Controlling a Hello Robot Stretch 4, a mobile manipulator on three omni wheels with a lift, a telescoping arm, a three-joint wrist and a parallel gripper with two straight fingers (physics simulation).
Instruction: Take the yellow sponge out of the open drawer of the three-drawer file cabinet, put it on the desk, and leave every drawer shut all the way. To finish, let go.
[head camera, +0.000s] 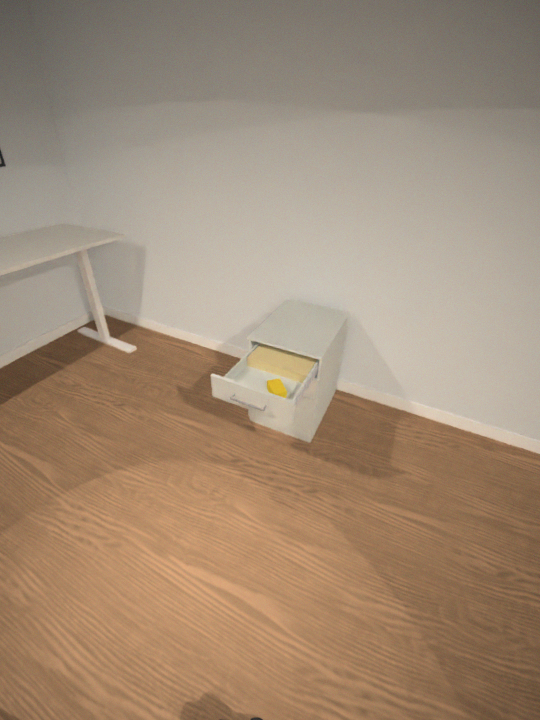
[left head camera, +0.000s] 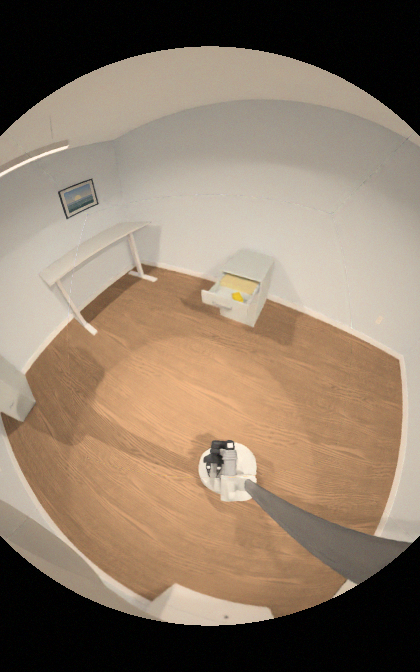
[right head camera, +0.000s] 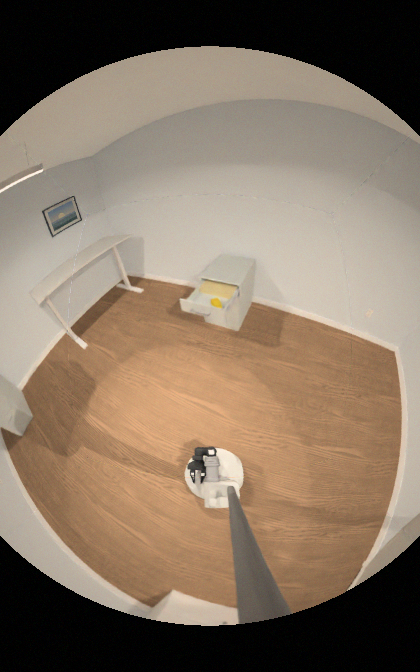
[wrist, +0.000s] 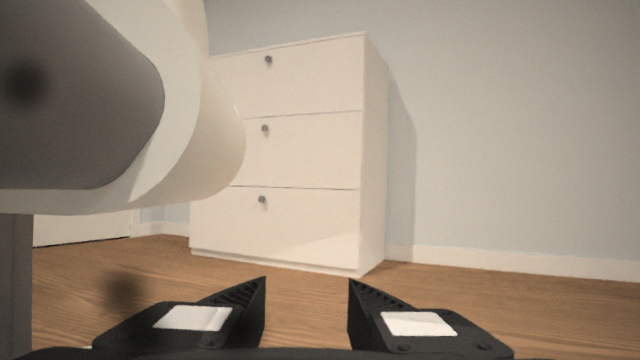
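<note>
A yellow sponge (head camera: 277, 387) (left head camera: 237, 297) (right head camera: 216, 302) lies in the open top drawer of the grey-white file cabinet (head camera: 326, 378) (left head camera: 261, 295) (right head camera: 246, 300), which stands against the far wall. The lower drawer fronts are largely hidden behind the open one. The white desk (head camera: 43, 244) (left head camera: 95, 247) (right head camera: 75, 262) stands left of the cabinet, along the left wall. My gripper (wrist: 306, 303) (left head camera: 213, 469) (right head camera: 197, 477) is open and empty, held in over my base, far from the cabinet and the desk.
A white dresser (wrist: 300, 150) with three closed drawers stands against a wall in the wrist view. Another pale cabinet (left head camera: 15, 390) (right head camera: 12, 407) is at the left edge of both side head views. A framed picture (left head camera: 78, 198) (right head camera: 62, 216) hangs above the desk.
</note>
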